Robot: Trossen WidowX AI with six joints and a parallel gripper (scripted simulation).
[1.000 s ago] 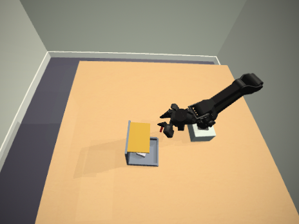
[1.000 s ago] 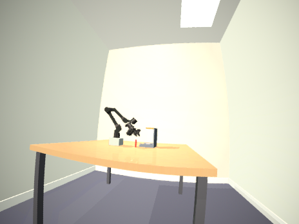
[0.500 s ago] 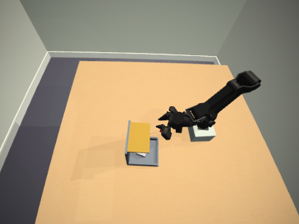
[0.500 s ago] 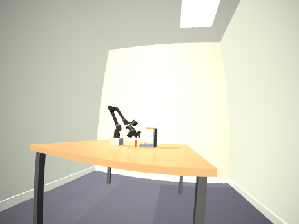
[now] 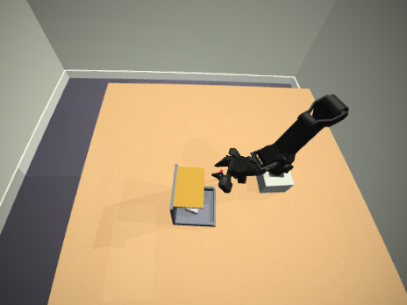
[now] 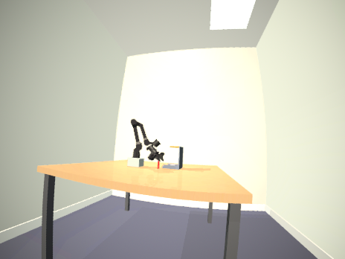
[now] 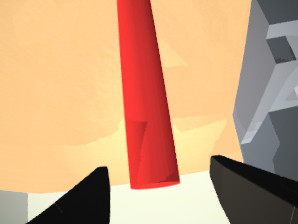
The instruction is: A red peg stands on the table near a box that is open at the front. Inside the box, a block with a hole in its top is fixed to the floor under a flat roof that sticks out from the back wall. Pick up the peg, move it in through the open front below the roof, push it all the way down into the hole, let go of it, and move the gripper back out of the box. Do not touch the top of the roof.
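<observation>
The red peg lies 30 mm below my gripper tip and 30 mm behind it. Also, from my gripper tip: grey back wall: 140 mm to the left, 140 mm ahead, 40 mm above; roof: 140 mm to the left, 140 mm above, 90 mm ahead.
</observation>
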